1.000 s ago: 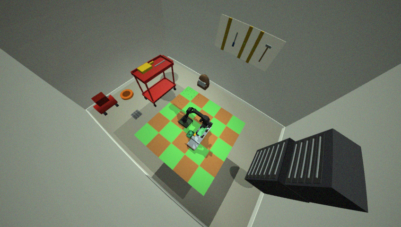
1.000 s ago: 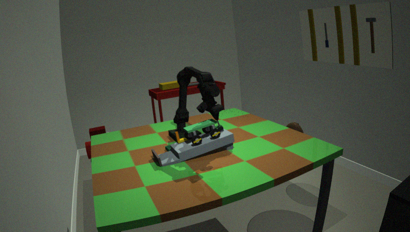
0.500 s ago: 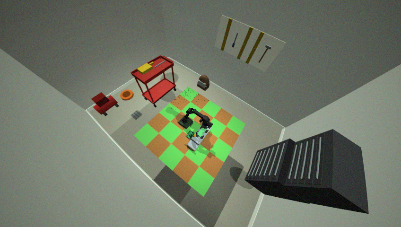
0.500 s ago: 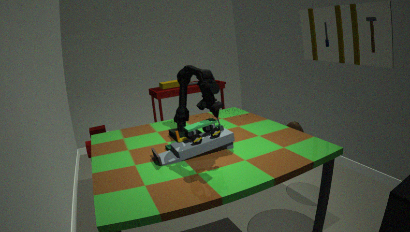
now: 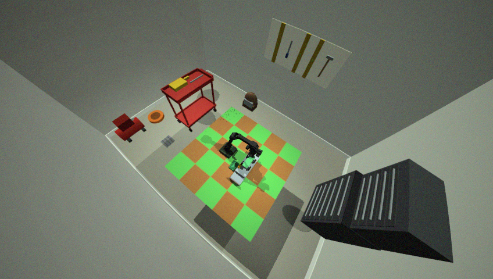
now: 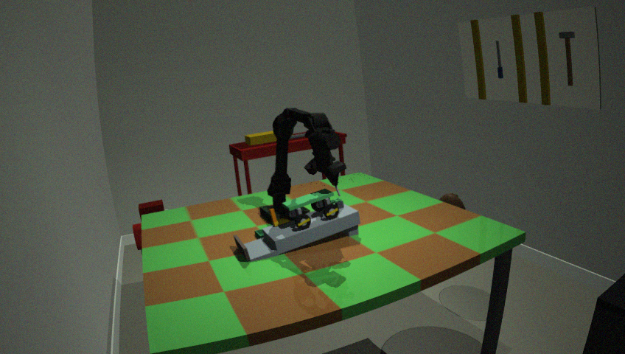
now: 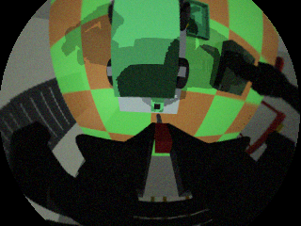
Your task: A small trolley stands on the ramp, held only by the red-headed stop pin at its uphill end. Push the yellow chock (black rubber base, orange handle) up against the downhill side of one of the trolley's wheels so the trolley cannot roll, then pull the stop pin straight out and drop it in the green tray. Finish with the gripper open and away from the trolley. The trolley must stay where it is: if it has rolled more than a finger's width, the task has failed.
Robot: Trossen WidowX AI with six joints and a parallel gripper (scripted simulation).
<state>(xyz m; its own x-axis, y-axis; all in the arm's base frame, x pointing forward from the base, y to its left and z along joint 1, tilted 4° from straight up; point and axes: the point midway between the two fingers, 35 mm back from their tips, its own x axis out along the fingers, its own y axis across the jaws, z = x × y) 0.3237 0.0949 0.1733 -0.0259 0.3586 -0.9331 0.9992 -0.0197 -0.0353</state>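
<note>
My gripper tip is 230 mm to the left of the green tray, 180 mm above it and 110 mm past it. From my gripper tip the other things lie so: grey ramp 130 mm below, 120 mm to the right, 20 mm ahead; then red-headed stop pin right at my gripper tip; then trolley 110 mm to the right, 60 mm below, 20 mm ahead.
</note>
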